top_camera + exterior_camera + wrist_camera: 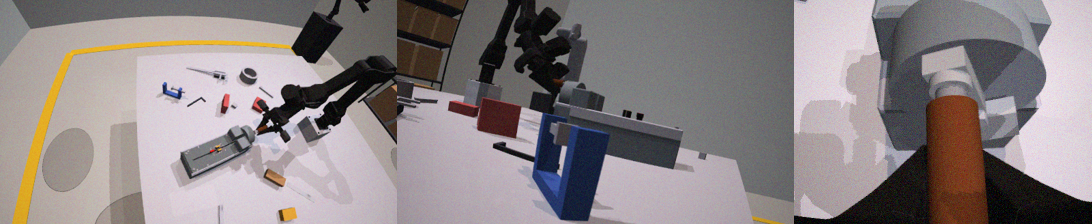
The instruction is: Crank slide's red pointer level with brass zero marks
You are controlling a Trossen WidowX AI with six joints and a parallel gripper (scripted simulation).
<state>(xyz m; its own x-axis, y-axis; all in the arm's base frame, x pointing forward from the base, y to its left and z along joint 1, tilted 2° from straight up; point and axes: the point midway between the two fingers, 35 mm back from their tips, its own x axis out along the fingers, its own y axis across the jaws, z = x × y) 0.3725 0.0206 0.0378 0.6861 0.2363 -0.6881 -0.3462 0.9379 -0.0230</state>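
My gripper tip is 30 mm below the crank handle, 20 mm past it and 10 mm to the left of it. Also, from my gripper tip: tan block 170 mm to the left, 80 mm below, 80 mm behind; red pointer 180 mm ahead, 60 mm to the left, 10 mm below; black hex key 230 mm to the right, 190 mm ahead, 90 mm below.
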